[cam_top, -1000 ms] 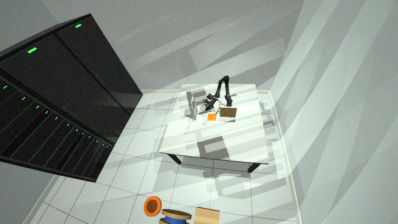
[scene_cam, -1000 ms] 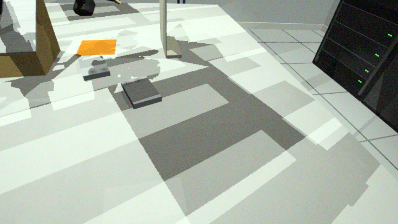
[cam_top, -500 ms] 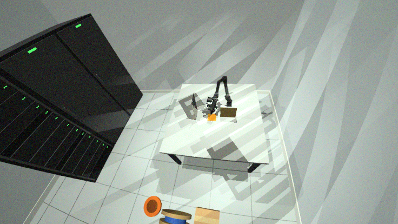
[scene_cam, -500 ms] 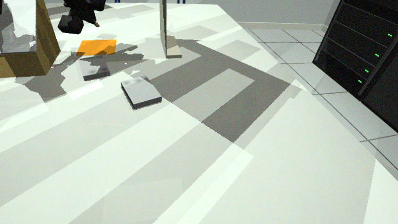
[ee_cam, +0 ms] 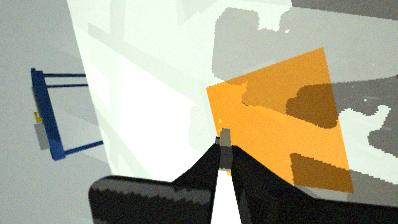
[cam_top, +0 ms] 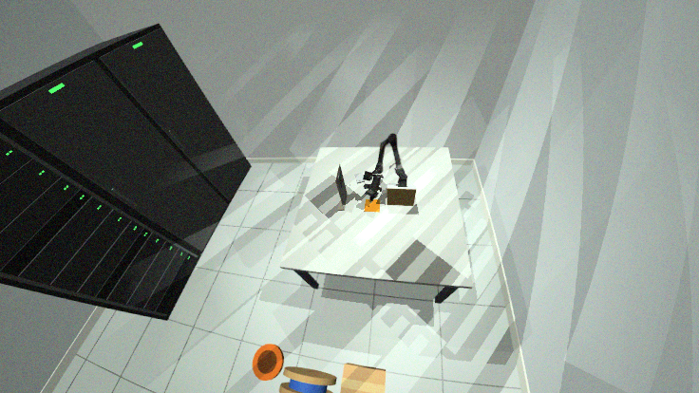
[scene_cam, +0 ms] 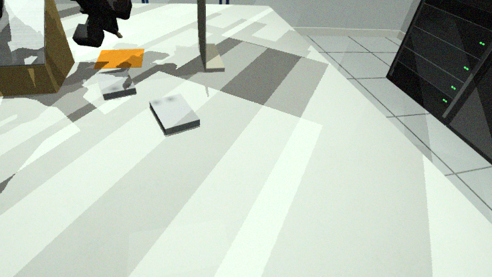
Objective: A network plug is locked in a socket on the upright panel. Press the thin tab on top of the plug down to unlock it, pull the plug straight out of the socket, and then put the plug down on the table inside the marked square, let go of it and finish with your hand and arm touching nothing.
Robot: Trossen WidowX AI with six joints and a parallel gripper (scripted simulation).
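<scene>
My gripper tip is now 7 cm above the orange marked square. From my gripper tip the other things lie so: network plug (right at my gripper tip); then upright panel (23 cm ahead, 10 cm above, 2 cm to the right).
</scene>
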